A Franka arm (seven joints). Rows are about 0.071 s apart.
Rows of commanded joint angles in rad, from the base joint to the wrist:
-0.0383, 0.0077, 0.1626, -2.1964, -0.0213, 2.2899, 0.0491
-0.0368, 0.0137, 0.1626, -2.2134, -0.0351, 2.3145, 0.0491
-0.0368, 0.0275, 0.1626, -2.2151, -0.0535, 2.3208, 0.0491
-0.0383, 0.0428, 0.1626, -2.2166, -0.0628, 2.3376, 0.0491
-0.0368, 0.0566, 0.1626, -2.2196, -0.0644, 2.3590, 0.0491
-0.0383, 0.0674, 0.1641, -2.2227, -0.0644, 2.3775, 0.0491
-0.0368, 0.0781, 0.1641, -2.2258, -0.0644, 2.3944, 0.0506
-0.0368, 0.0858, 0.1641, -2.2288, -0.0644, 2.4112, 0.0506
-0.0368, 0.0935, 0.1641, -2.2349, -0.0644, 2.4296, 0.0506
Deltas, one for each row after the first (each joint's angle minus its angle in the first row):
0.0015, 0.0060, 0.0000, -0.0170, -0.0138, 0.0246, 0.0000
0.0015, 0.0198, 0.0000, -0.0187, -0.0322, 0.0309, 0.0000
0.0000, 0.0351, 0.0000, -0.0202, -0.0415, 0.0477, 0.0000
0.0015, 0.0489, 0.0000, -0.0232, -0.0431, 0.0691, 0.0000
0.0000, 0.0597, 0.0015, -0.0263, -0.0431, 0.0876, 0.0000
0.0015, 0.0704, 0.0015, -0.0294, -0.0431, 0.1045, 0.0015
0.0015, 0.0781, 0.0015, -0.0324, -0.0431, 0.1213, 0.0015
0.0015, 0.0858, 0.0015, -0.0385, -0.0431, 0.1397, 0.0015

